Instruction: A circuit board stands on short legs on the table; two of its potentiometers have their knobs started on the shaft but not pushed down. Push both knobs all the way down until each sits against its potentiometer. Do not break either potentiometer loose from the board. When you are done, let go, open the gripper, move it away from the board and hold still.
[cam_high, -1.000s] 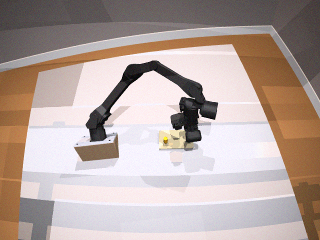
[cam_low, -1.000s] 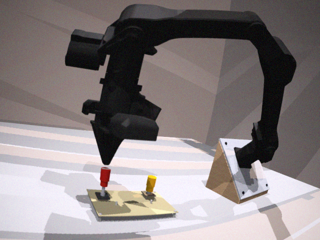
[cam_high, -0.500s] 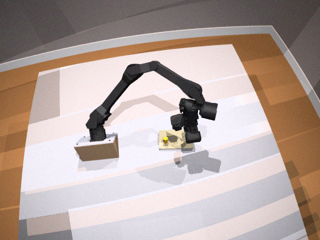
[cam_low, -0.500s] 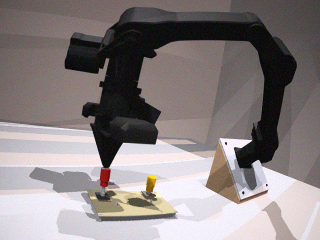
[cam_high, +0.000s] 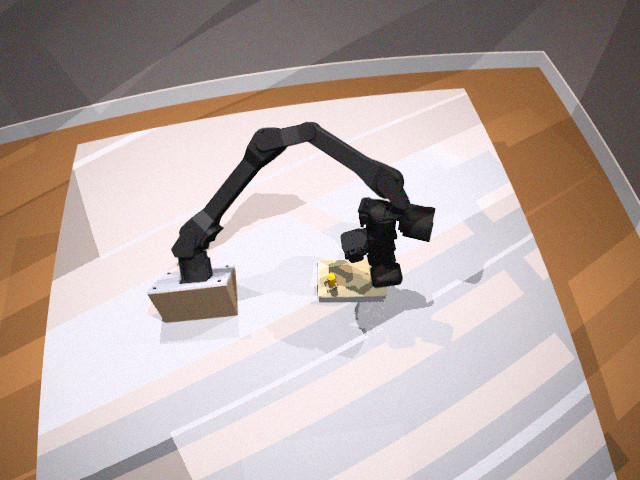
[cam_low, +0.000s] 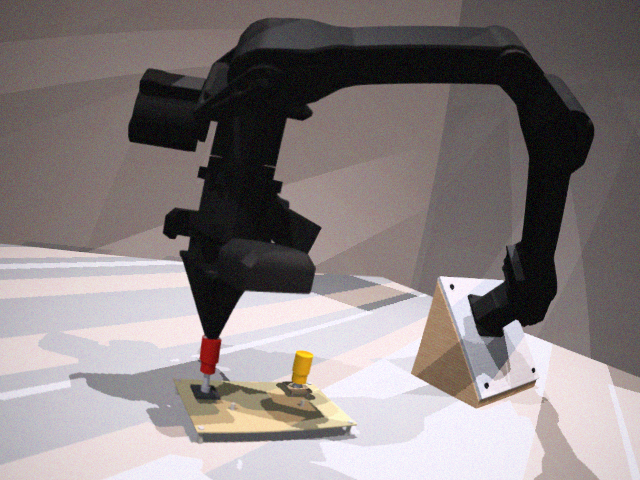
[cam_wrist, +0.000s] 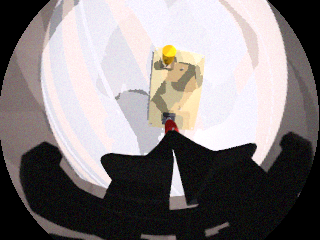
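The red knob is 10 mm below my gripper tip. Round my gripper tip: yellow knob 110 mm behind, 10 mm to the right, 40 mm below.
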